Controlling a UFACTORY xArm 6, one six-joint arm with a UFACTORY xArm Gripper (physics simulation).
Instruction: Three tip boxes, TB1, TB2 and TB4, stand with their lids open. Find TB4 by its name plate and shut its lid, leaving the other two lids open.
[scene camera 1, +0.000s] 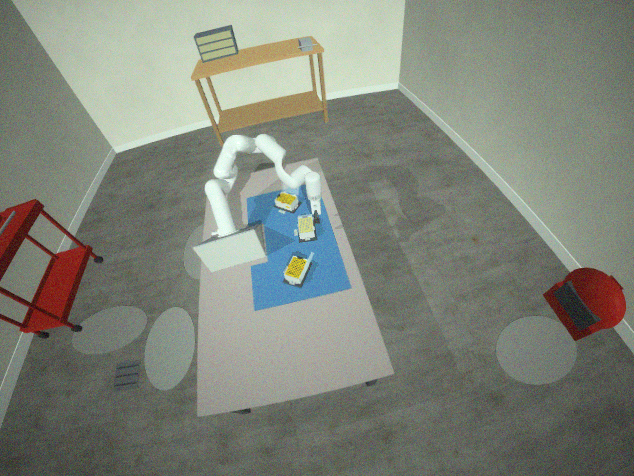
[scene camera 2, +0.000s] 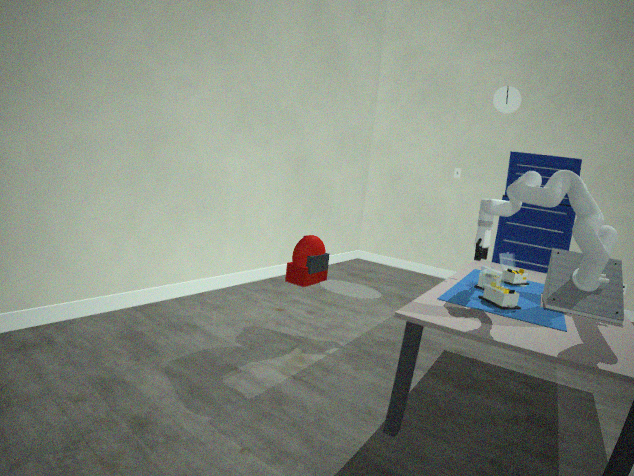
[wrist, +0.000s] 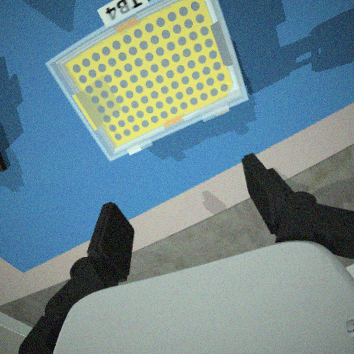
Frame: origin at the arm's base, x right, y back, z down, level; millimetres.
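Seen in the pictures: gripper, fingertip midpoint: (scene camera 1: 316, 216) (scene camera 2: 480, 259) (wrist: 181, 195); arm's base, origin of the base link: (scene camera 1: 229, 234) (scene camera 2: 585, 279).
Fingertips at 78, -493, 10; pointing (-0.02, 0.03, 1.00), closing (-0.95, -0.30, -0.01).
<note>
Pixels of each thing's top centre, then the offset from my fingertips to it, as dx, dy, dz. Level surfaces: height alone.
- TB4, middle of its top: (wrist: 141, 61) (scene camera 2: 494, 272) (scene camera 1: 303, 222) -30, +77, +45
- second box, middle of its top: (scene camera 1: 293, 265) (scene camera 2: 517, 271) +219, +210, +56
- third box, middle of its top: (scene camera 2: 504, 288) (scene camera 1: 284, 198) -283, +122, +56
- blue mat, its level: dz +122
- pale table, its level: dz +125
TB4 (scene camera 1: 306, 228) (wrist: 150, 75) stands in the middle of the blue mat. Its name plate (wrist: 120, 12) is partly cut off at the top of the wrist view. Its clear lid lies over the yellow rack and looks shut; a small remaining gap cannot be ruled out. A second box (scene camera 1: 296, 267) (scene camera 2: 514, 277) has its clear lid (scene camera 1: 310, 260) (scene camera 2: 506, 260) standing open. A third box (scene camera 1: 286, 201) (scene camera 2: 501, 296) also shows its yellow rack uncovered; its lid is faint. Their plates are unreadable. My gripper (scene camera 1: 317, 219) (scene camera 2: 480, 257) (wrist: 181, 195) is open and empty, above and beside TB4's hinge side.
The blue mat (scene camera 1: 276, 298) (scene camera 2: 553, 321) lies on the pale table (scene camera 1: 291, 353) (scene camera 2: 435, 313), whose edge runs below my fingers. A large tilted white panel (scene camera 1: 230, 250) (scene camera 2: 611, 286) stands by the arm's base. A dark part of another box shows at the wrist view's left edge.
</note>
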